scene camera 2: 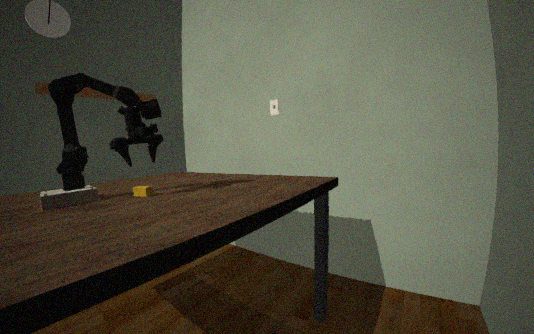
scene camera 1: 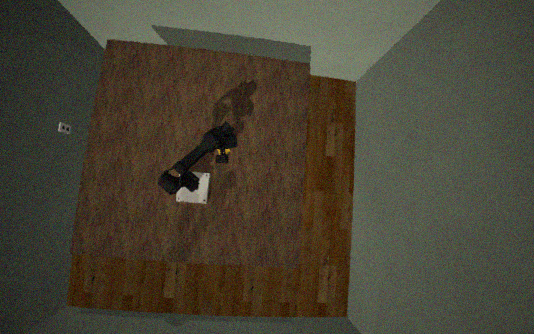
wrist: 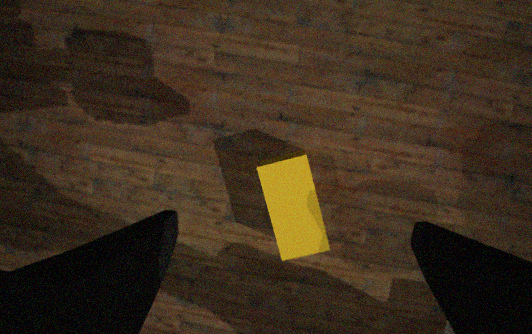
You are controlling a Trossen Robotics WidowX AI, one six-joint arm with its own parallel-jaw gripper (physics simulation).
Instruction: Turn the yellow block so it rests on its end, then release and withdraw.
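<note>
The yellow block (scene camera 1: 227, 150) (scene camera 2: 142, 191) (wrist: 294, 207) lies flat on its long side on the table, a short way from the arm's base. In scene camera 1 the arm and a finger cover part of it. In the wrist view its long top face shows between the two fingers, tilted slightly from upright. My gripper (scene camera 2: 142, 163) (wrist: 297, 228) is open and empty, pointing down above the block. In scene camera 2 a gap shows between its fingertips and the block; in the wrist view one finger stands at each side, apart from it.
The arm's white base plate (scene camera 1: 200, 195) (scene camera 2: 70, 198) stands on the brown table (scene camera 1: 150, 225) (scene camera 2: 200, 215) beside the block. The table's dark front edge (scene camera 2: 165, 257) runs across scene camera 2. Arm shadows fall around the block.
</note>
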